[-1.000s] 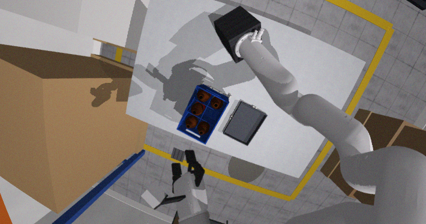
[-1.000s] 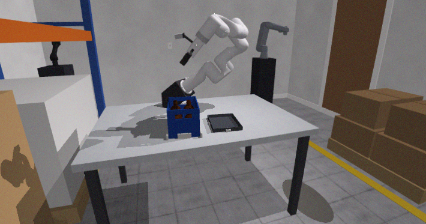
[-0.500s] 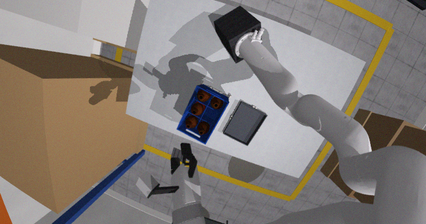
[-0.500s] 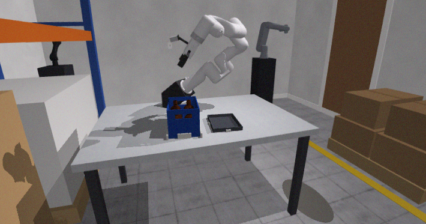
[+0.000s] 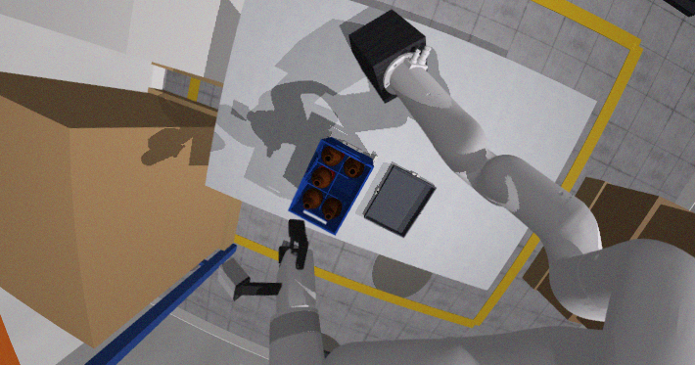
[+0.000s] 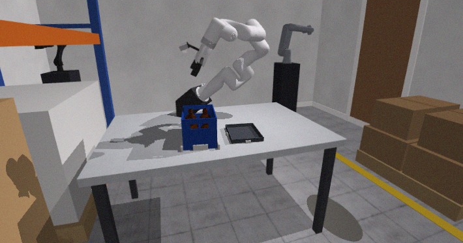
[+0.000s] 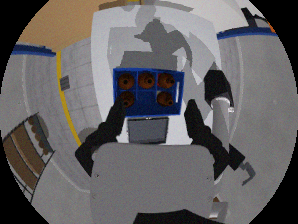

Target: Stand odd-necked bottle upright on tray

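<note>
Now: hand 4 cm past the blue crate, 2 cm to the right of it and 33 cm above it. The rest, counted from my hand: dark tray 5 cm behind, 29 cm to the left, 40 cm below; then glass bottle 14 cm behind, 2 cm to the right, 32 cm below.
</note>
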